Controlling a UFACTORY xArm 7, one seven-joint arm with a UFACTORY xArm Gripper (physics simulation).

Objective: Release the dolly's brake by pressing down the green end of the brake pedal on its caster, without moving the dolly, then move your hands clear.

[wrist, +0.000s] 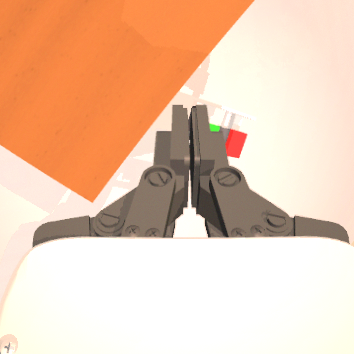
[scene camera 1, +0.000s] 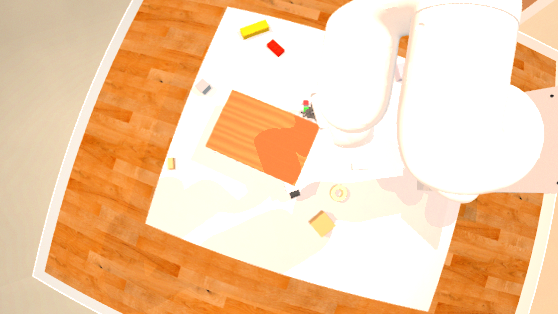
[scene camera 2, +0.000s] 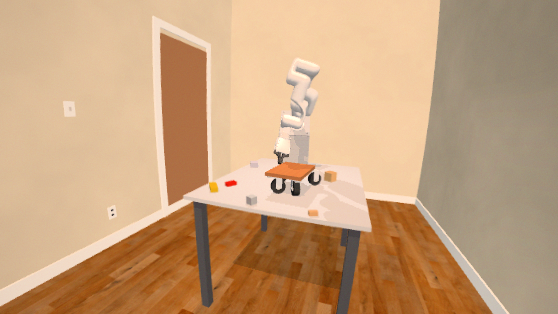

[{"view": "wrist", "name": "gripper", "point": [187, 129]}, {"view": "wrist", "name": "dolly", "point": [90, 90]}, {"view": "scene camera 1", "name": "dolly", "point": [274, 141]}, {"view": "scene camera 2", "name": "dolly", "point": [296, 172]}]
